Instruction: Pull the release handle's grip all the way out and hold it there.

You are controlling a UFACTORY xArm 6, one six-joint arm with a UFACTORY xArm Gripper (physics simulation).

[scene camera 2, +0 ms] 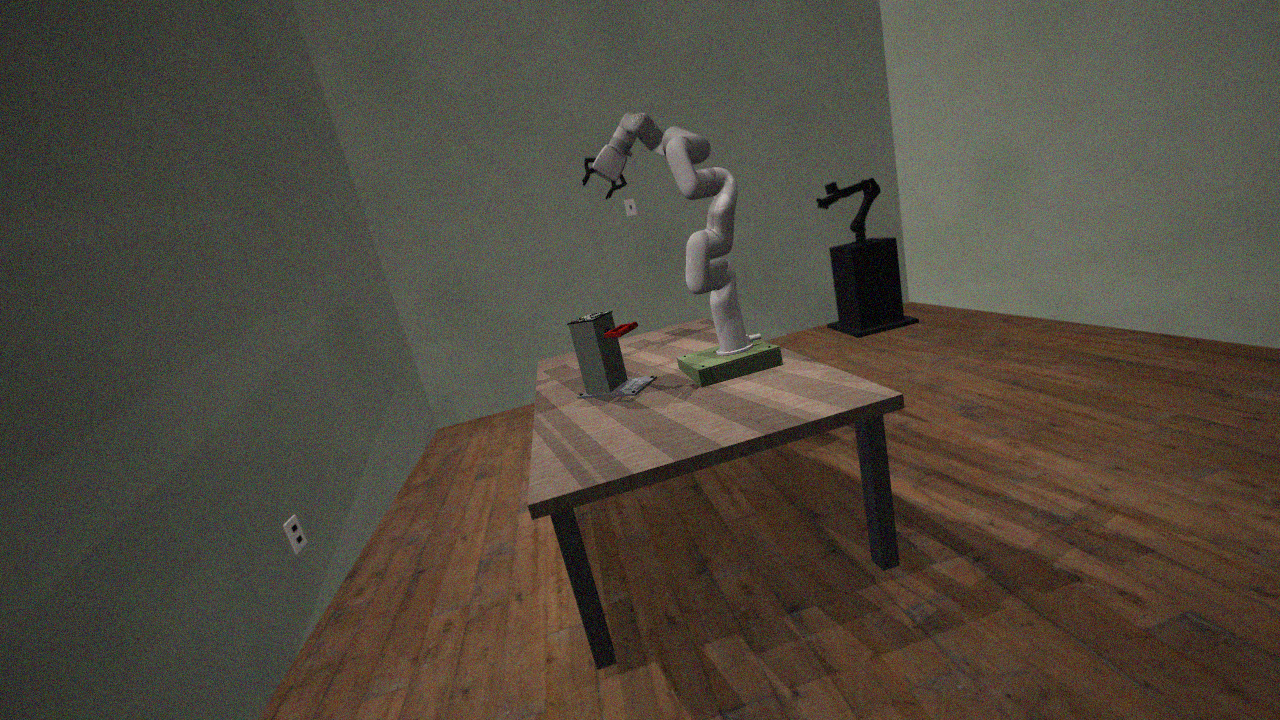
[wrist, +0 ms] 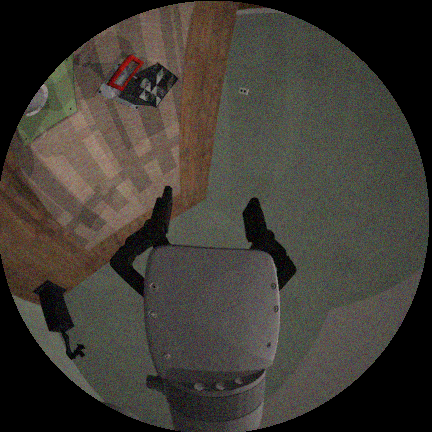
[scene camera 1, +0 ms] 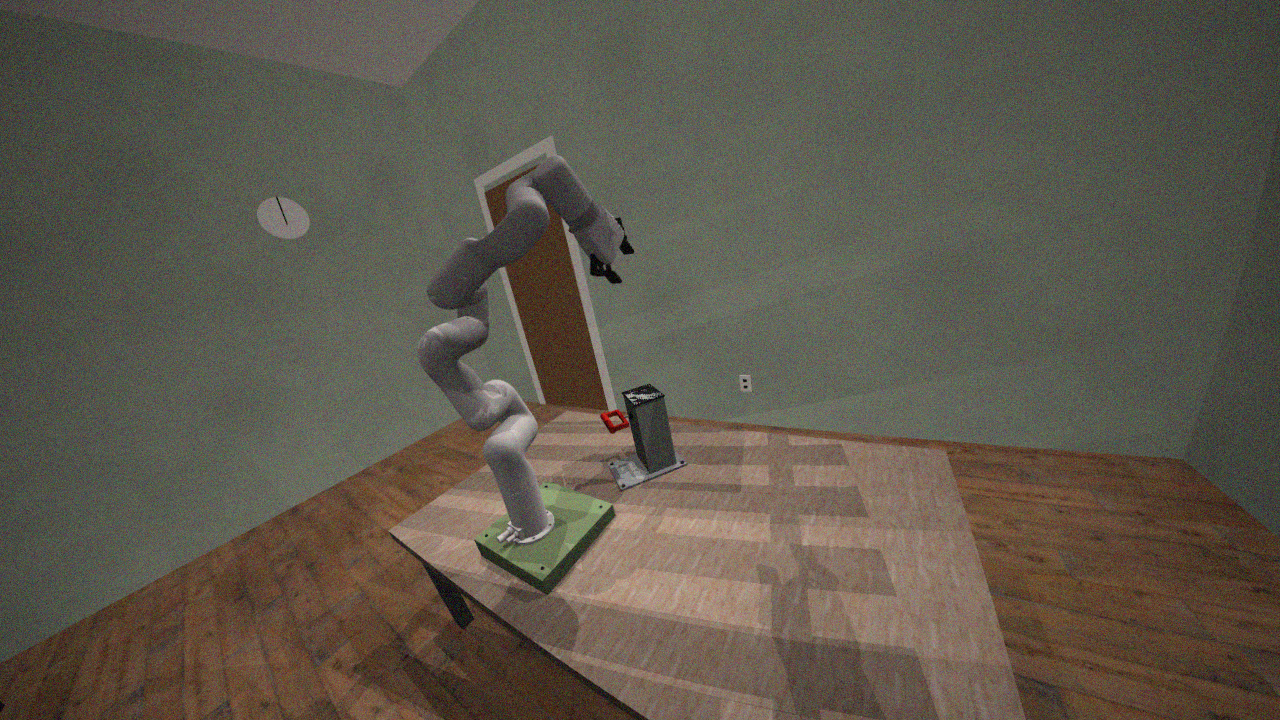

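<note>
The release handle's red square grip (scene camera 1: pixel 605 420) (scene camera 2: pixel 619 330) (wrist: pixel 132 75) stands out from the side of a tall grey-green box (scene camera 1: pixel 653 436) (scene camera 2: pixel 597 358) (wrist: pixel 159 86), near its top. The box is upright on a pale base plate (scene camera 1: pixel 626 472) (scene camera 2: pixel 638 385) (wrist: pixel 108 91) with bolts at its corners. My gripper (scene camera 1: pixel 623 265) (scene camera 2: pixel 597 188) (wrist: pixel 210 199) is open with nothing between its fingers. It hangs high above the box and grip, well apart from both. In the wrist view the grip is at the upper left, away from the fingers. How far the grip stands out is hard to tell.
The arm stands on a green base block (scene camera 1: pixel 577 522) (scene camera 2: pixel 742 363) (wrist: pixel 59 112) on the wooden table (scene camera 1: pixel 698 573) (scene camera 2: pixel 662 429), beside the handle's plate. A black arm on a dark pedestal (scene camera 2: pixel 866 286) (wrist: pixel 56 310) stands away from the table. A wall with a brown door (scene camera 1: pixel 550 313) is behind.
</note>
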